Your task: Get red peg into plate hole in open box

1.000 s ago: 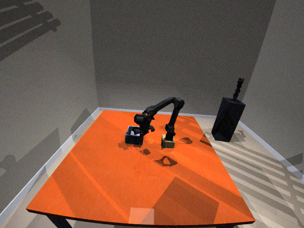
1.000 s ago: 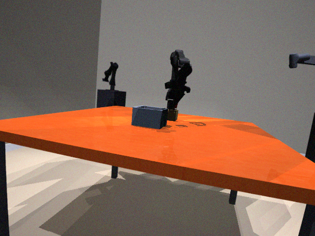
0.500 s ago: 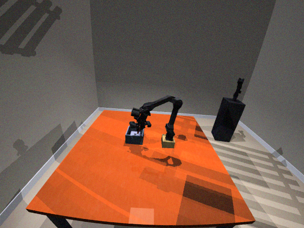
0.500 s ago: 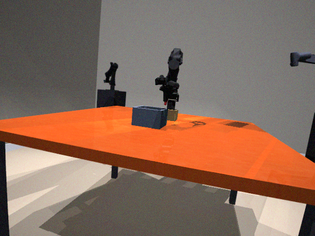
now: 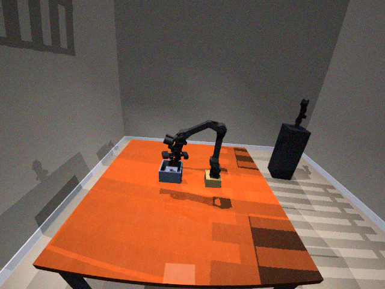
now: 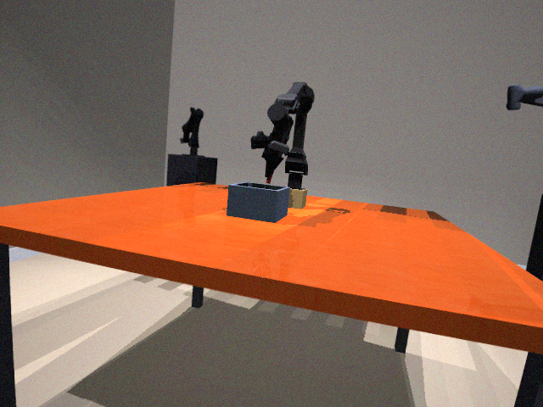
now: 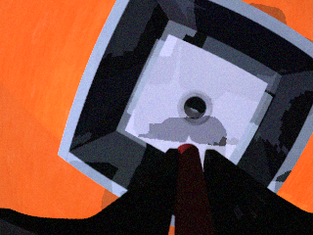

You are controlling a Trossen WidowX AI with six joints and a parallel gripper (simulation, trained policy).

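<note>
My gripper tip is now 10 mm past the red peg, 10 mm to the right of it and 20 mm below it. From my gripper tip the other things lie so: pale plate (10 mm ahead, 10 mm to the right, 80 mm below); blue-grey box (10 mm ahead, 10 mm to the right, 100 mm below).
</note>
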